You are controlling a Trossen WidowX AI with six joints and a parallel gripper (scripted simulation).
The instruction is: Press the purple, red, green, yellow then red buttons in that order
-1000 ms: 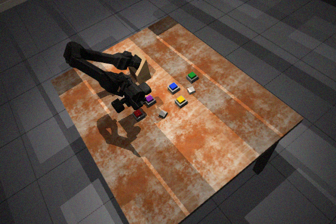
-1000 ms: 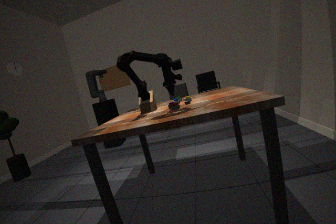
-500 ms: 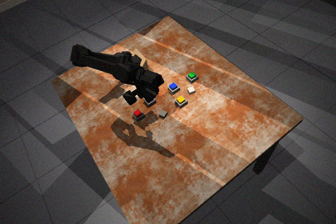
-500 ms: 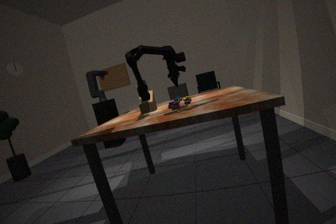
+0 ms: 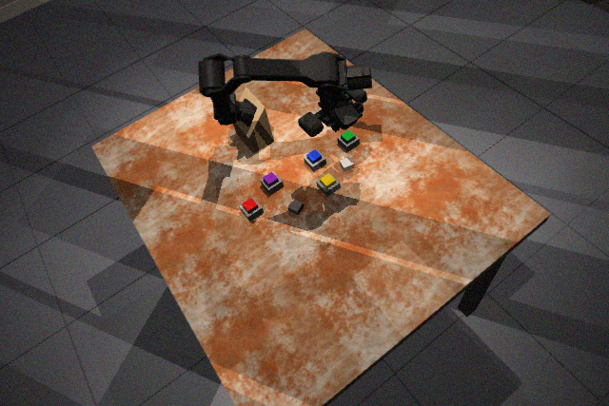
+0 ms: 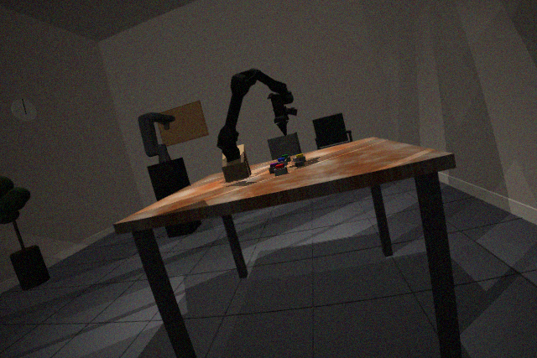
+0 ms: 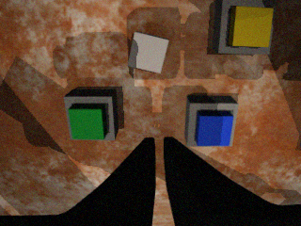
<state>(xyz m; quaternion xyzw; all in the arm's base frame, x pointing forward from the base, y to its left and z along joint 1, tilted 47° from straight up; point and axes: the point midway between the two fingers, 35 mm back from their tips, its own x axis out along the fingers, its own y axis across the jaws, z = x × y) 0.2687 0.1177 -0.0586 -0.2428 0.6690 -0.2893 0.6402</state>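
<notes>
My gripper tip is 110 mm above the green button, 70 mm to the right of it and 40 mm past it. From my gripper tip the other things lie so: blue button (110 mm below, 50 mm to the right, 50 mm behind); then yellow button (110 mm below, 80 mm to the right, 50 mm ahead); then white block (130 mm below, 20 mm ahead, 10 mm to the left).
</notes>
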